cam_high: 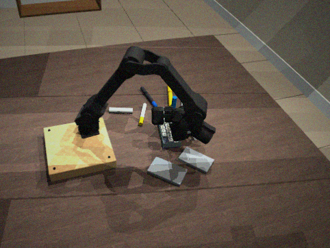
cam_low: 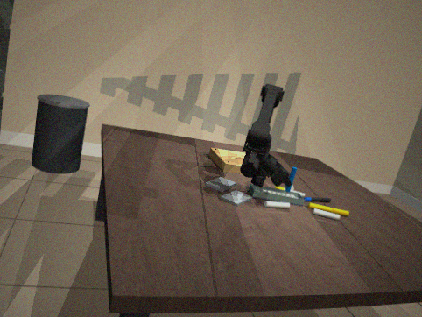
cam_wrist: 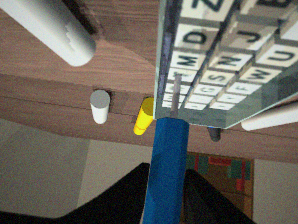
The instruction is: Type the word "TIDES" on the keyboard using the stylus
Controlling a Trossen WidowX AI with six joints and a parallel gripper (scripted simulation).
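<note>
My gripper tip is now 2 cm past the blue-capped black pen, 15 cm to the right of it and 6 cm above it. From my gripper tip the other things lie so: blue stylus: 1 cm below; grey stylus tip: 5 cm below.
</note>
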